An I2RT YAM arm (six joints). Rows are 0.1 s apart.
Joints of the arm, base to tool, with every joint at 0 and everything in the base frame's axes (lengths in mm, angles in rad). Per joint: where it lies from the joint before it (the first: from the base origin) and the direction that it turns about. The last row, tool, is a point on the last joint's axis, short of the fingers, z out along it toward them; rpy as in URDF.
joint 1: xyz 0 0 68 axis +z
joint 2: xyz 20 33.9 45.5 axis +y
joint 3: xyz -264 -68.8 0 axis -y
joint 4: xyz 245 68.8 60 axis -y
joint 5: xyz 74 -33.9 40.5 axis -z
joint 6: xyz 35.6 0 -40.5 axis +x
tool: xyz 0 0 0 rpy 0 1.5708 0
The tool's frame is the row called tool.
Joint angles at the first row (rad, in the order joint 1, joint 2, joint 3, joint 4, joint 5, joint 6):
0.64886, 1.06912, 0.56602, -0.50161, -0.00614, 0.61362
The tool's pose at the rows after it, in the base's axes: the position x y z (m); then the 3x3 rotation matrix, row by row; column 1 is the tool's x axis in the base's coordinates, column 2 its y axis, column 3 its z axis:
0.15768 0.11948 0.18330; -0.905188 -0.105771 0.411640; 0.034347 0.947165 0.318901; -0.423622 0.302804 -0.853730
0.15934 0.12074 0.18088; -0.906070 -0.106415 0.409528; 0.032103 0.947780 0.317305; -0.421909 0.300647 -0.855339
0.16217 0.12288 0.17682; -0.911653 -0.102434 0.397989; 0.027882 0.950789 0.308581; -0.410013 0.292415 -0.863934
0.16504 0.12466 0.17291; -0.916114 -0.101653 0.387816; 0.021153 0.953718 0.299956; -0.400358 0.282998 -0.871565
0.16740 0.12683 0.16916; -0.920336 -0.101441 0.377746; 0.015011 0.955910 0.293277; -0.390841 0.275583 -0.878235
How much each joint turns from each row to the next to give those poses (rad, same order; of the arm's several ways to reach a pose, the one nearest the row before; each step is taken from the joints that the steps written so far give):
-0.00153, 0.02457, 0.00155, 0.00460, 0.00000, -0.00310
0.00002, 0.01533, -0.00155, 0.01378, 0.00001, -0.00152
0.00000, 0.03066, 0.00307, 0.01076, 0.00000, 0.00000
-0.00150, 0.02914, 0.00310, 0.01069, 0.00001, -0.00457
0.00149, 0.02761, 0.00305, 0.01078, -0.00002, -0.00156

